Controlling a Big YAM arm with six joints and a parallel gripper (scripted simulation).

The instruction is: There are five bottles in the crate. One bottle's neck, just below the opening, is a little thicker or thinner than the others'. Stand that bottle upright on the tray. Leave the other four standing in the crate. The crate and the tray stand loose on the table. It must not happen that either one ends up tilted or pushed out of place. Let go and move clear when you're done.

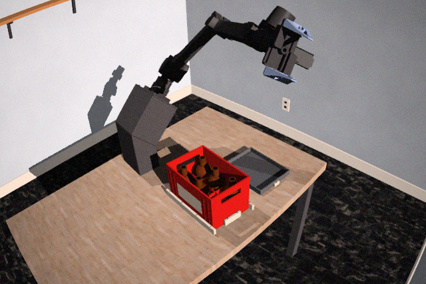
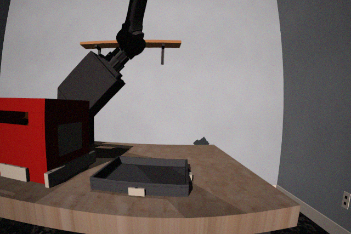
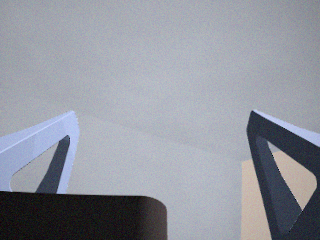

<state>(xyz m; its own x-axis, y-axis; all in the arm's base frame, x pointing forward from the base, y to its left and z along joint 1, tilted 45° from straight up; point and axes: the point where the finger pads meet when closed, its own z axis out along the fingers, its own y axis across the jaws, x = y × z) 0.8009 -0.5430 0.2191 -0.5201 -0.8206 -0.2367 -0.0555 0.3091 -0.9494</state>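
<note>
My hand is 430 mm past the red crate, 120 mm to the right of it and 690 mm above it. The rest, counted from my hand: dark grey tray: 410 mm behind, 400 mm to the left, 760 mm below.
</note>
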